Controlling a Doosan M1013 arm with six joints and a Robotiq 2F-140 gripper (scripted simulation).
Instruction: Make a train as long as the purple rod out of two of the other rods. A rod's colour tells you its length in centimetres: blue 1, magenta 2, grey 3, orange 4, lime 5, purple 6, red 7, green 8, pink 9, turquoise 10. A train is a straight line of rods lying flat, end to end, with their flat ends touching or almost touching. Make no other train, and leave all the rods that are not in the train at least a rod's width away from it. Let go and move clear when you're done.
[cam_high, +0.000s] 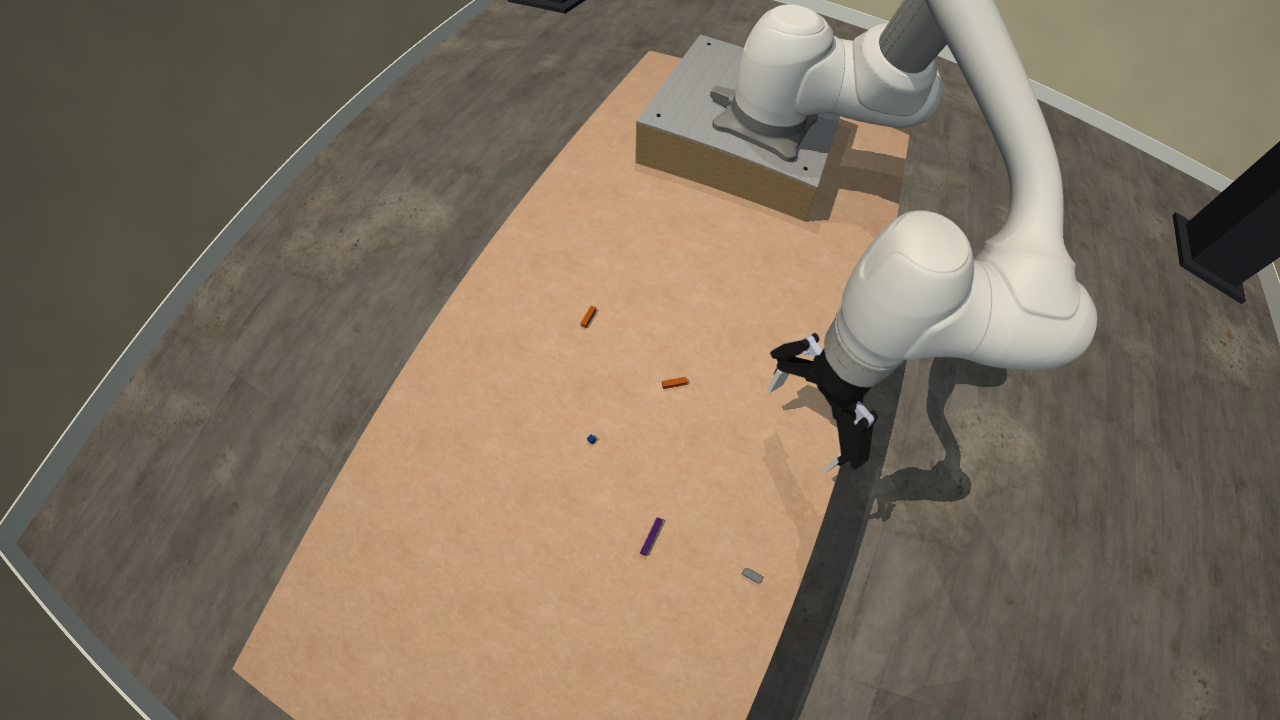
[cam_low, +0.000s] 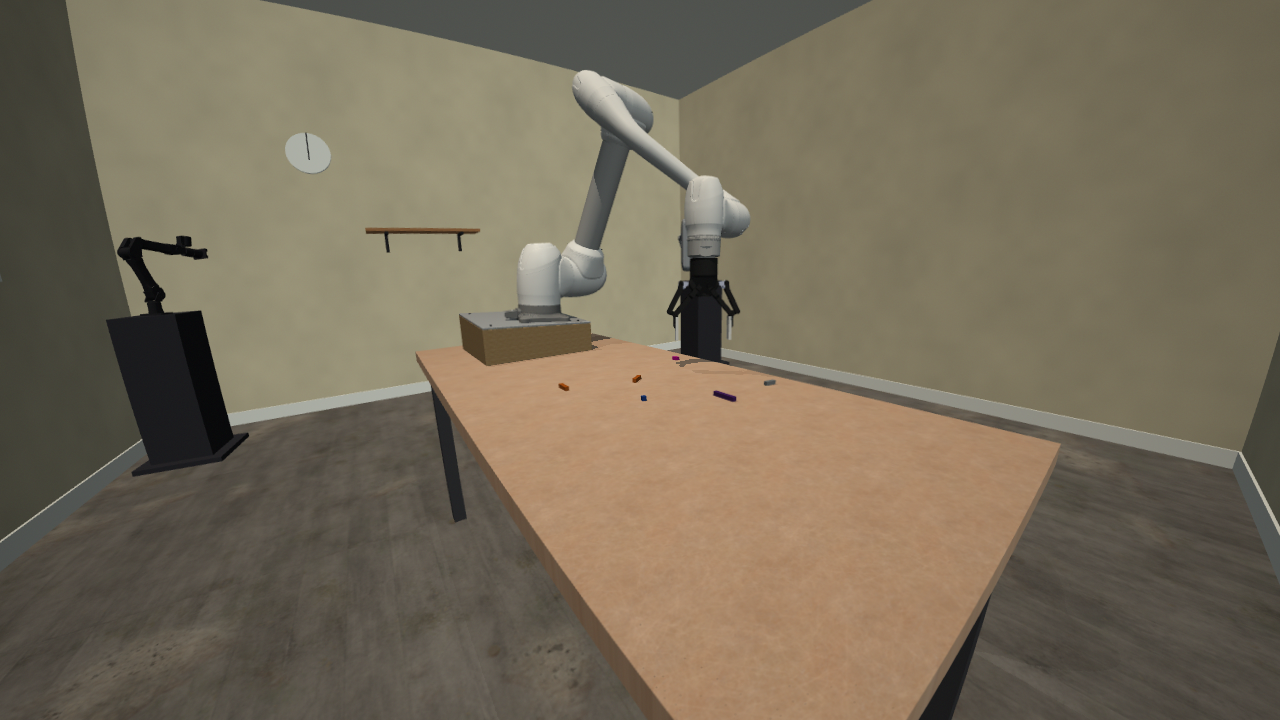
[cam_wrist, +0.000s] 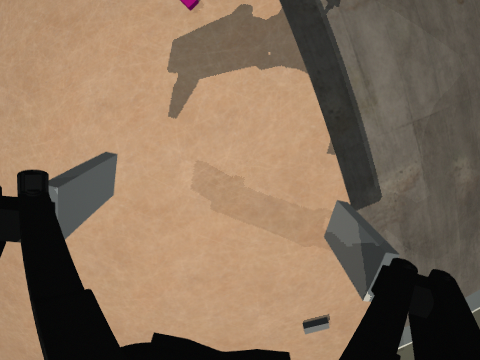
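Now: the magenta rod 15 cm behind my hand, 9 cm below it and 1 cm to the left of it. Also, from my hand: purple rod 23 cm ahead, 12 cm to the right, 9 cm below; then grey rod 22 cm ahead, 9 cm below, 4 cm to the left; then orange rod 21 cm to the right, 9 cm below.
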